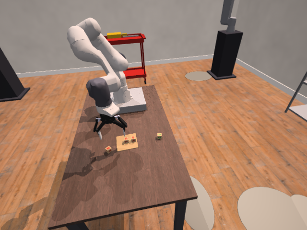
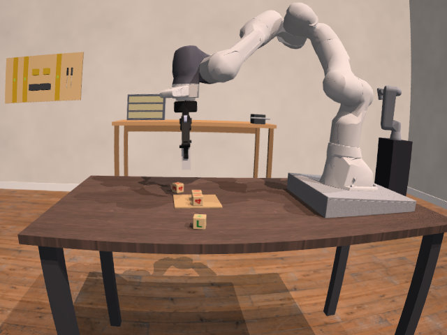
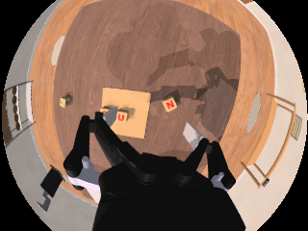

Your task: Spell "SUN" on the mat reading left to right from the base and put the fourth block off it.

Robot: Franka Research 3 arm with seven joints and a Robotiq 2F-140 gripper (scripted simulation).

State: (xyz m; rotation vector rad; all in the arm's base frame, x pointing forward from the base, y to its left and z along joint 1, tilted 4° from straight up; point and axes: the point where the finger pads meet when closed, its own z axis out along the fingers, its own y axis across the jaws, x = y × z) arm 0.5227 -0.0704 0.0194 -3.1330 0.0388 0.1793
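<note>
My hand is 30 mm short of the N block, 40 mm to the left of it and 90 mm above it. Round my hand: mat (30 mm behind, 80 mm to the left, 110 mm below); S block (30 mm behind, 120 mm to the left, 90 mm below); U block (30 mm behind, 80 mm to the left, 90 mm below).
</note>
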